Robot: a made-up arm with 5 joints. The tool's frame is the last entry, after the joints.
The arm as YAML. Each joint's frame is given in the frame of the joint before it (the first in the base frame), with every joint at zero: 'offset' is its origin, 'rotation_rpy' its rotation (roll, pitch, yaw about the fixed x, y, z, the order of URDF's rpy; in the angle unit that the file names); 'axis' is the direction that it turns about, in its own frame. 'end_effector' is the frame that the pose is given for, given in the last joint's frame.
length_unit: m
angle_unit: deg
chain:
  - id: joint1
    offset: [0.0, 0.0, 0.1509]
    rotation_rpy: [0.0, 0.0, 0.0]
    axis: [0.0, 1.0, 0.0]
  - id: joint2
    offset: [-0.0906, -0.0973, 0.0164]
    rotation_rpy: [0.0, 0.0, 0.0]
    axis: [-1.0, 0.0, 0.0]
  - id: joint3
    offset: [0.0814, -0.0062, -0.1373]
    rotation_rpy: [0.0, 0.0, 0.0]
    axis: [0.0, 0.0, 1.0]
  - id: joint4
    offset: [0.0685, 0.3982, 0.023]
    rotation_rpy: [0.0, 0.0, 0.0]
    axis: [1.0, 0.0, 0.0]
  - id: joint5
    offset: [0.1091, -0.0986, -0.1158]
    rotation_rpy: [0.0, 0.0, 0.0]
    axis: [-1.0, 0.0, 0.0]
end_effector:
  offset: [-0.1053, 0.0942, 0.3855]
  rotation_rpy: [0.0, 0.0, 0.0]
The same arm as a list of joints. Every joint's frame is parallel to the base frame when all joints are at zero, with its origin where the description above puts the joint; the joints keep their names.
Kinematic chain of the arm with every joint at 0, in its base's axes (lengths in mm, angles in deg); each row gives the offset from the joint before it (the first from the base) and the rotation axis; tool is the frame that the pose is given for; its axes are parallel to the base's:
joint1: xyz 0.0 0.0 150.9 axis +y
joint2: xyz -90.6 -97.3 16.4 axis -x
joint3: xyz 81.4 -6.2 -137.3 axis +z
joint4: xyz 68.5 398.2 23.0 axis +x
joint5: xyz 109.1 -98.6 -115.8 axis -x
tool: xyz -105.3 94.2 385.5

